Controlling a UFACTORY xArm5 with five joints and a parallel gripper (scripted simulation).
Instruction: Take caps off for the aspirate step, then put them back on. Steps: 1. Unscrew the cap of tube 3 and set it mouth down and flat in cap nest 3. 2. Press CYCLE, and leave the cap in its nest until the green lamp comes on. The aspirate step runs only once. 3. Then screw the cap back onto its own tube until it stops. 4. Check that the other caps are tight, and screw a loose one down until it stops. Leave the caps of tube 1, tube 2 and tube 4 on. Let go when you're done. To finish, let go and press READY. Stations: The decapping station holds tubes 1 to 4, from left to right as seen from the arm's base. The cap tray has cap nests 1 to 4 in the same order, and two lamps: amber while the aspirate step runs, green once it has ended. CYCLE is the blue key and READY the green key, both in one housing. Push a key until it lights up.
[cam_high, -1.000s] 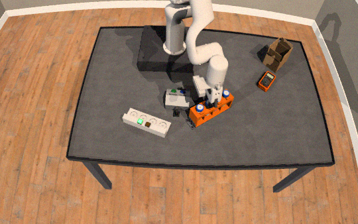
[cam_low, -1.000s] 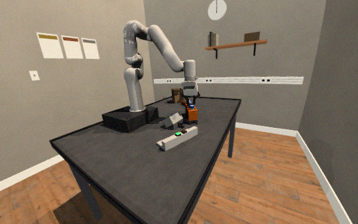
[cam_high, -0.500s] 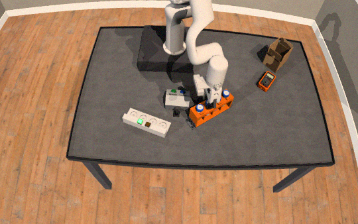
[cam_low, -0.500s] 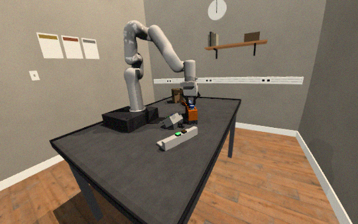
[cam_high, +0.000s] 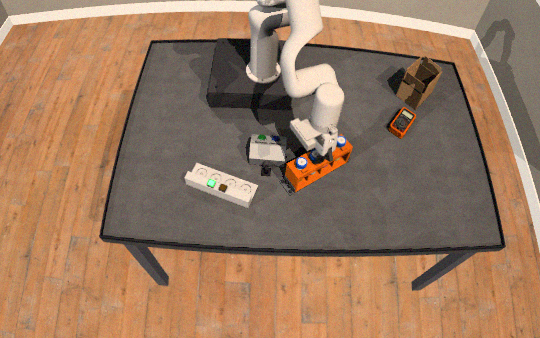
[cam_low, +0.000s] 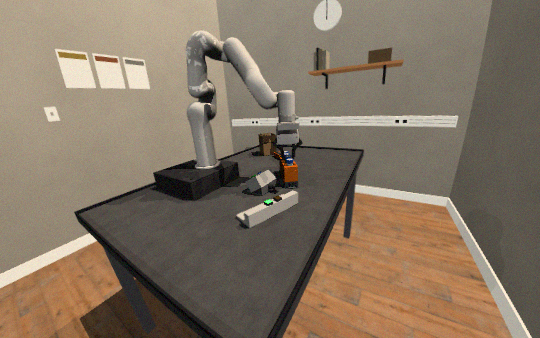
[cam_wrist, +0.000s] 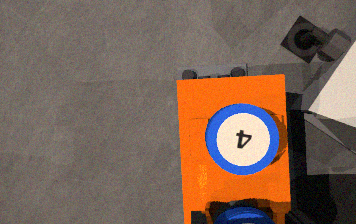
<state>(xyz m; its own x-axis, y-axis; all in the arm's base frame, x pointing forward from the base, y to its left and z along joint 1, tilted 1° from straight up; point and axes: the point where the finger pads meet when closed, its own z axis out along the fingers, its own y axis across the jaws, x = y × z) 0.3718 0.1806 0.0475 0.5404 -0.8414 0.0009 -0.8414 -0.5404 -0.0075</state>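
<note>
My gripper is now 1 cm above the cap 3. Round my hand: cap 2: 4 cm to the left, 3 cm behind, 2 cm below; then cap 4: 4 cm to the right, 3 cm ahead, 2 cm below; then cap 1: 8 cm to the left, 6 cm behind, 2 cm below.
</note>
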